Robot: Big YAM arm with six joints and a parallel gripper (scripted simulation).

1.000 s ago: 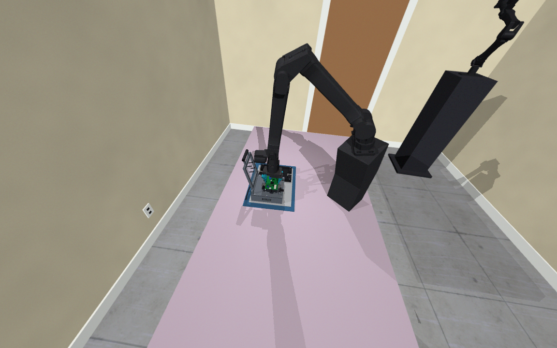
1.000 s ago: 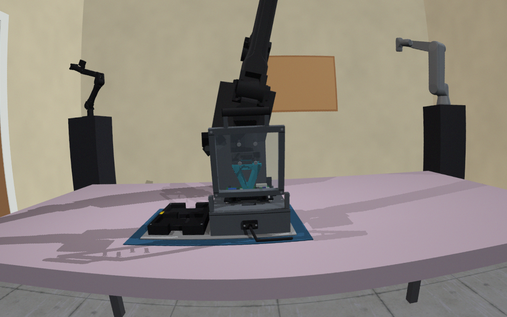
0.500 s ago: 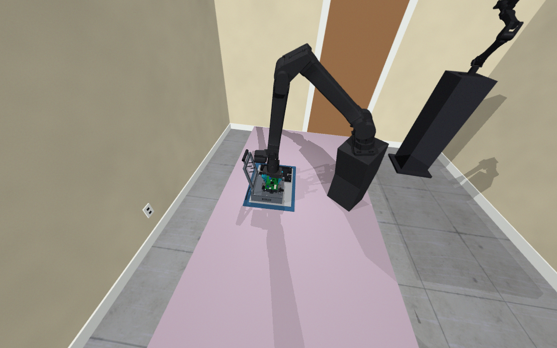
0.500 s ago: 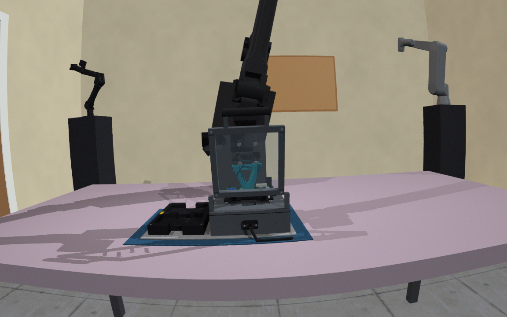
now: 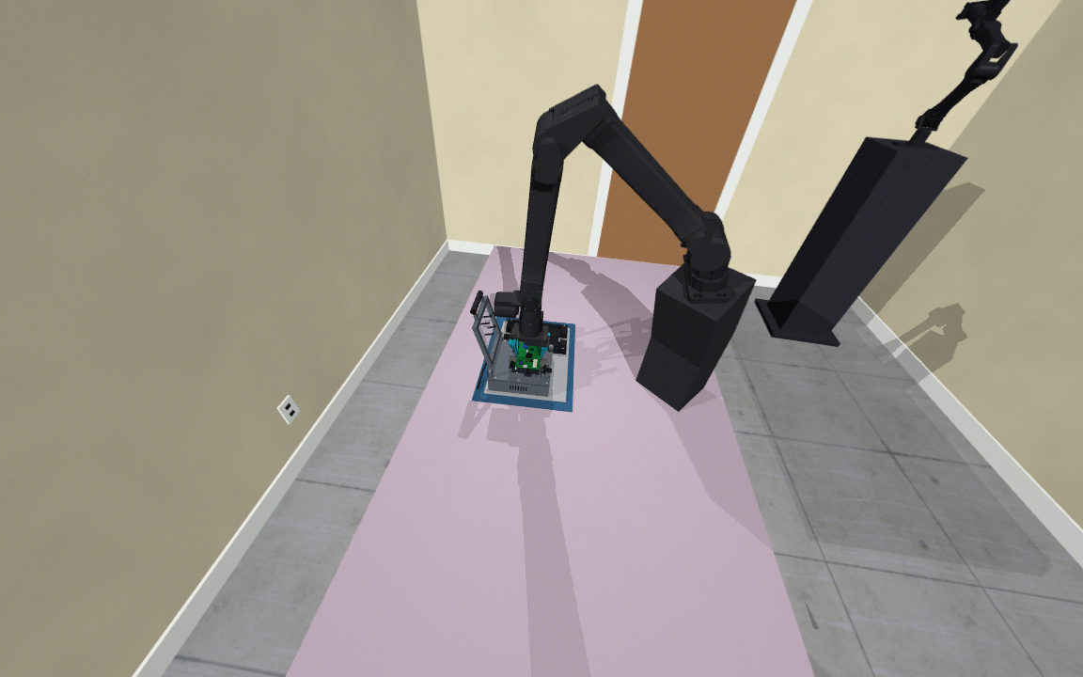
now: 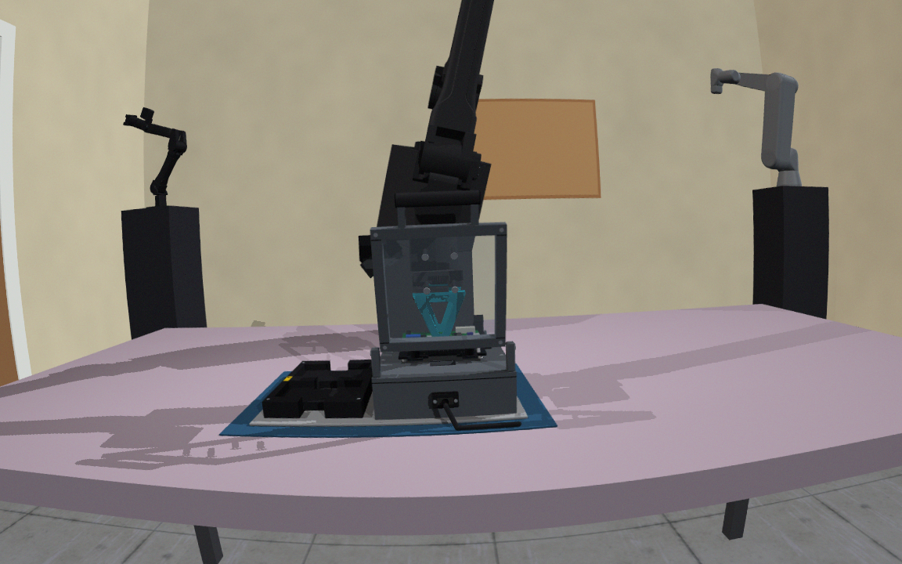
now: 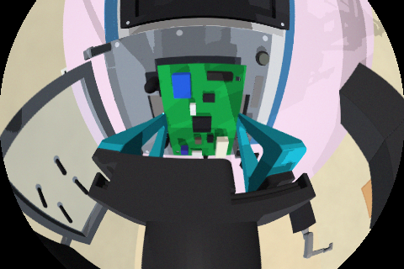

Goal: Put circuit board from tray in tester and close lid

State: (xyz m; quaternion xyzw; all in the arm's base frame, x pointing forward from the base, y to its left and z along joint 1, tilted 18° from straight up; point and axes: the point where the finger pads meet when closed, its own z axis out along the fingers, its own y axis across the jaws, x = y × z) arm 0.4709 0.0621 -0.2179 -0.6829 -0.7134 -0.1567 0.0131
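My hand is right at the green circuit board. Round my hand: pin plate 10 mm ahead, 10 mm to the left, 20 mm below; lid 130 mm ahead, 10 mm to the left, 90 mm above.
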